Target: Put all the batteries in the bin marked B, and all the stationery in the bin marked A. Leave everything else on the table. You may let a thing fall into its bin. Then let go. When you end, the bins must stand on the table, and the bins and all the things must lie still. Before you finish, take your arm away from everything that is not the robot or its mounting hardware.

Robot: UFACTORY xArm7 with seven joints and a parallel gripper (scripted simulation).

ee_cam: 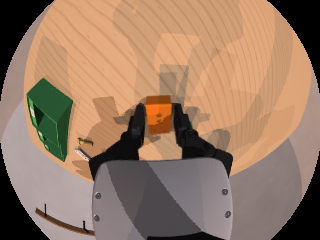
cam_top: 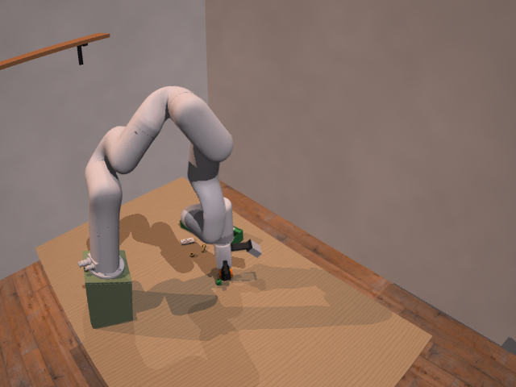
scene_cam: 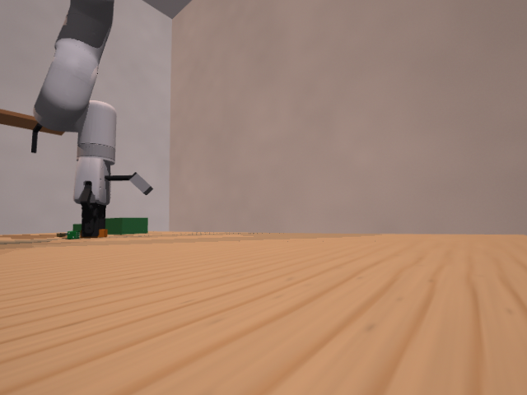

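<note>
Right now the orange block is 10 mm behind my hand, 10 mm to the left of it and 10 mm below it. Also, from my hand: white flat thing: 30 mm ahead, 230 mm to the left, 20 mm below; then small green piece: 40 mm behind, 10 mm to the right, 10 mm below; then flat green block: 130 mm ahead, 120 mm to the left, 10 mm below.
</note>
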